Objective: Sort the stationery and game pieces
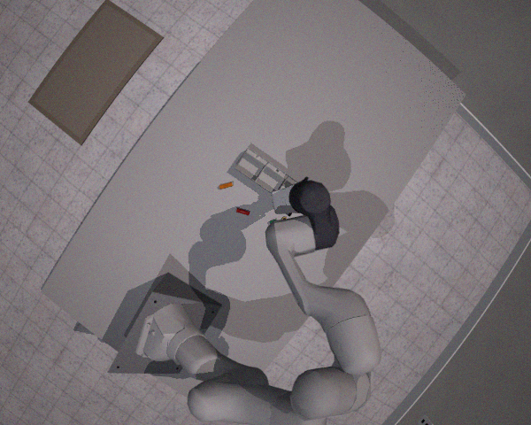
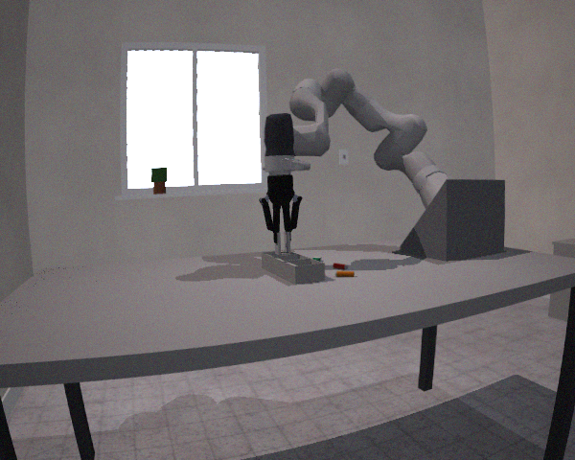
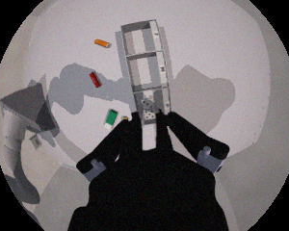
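My hand is 130 mm past the small green item, 70 mm above it and 20 mm to the left of it. Round my hand: tiny yellowish object 80 mm behind, 70 mm below, 30 mm to the right; then red piece 130 mm behind, 120 mm to the left, 70 mm below; then white spotted piece 30 mm below.
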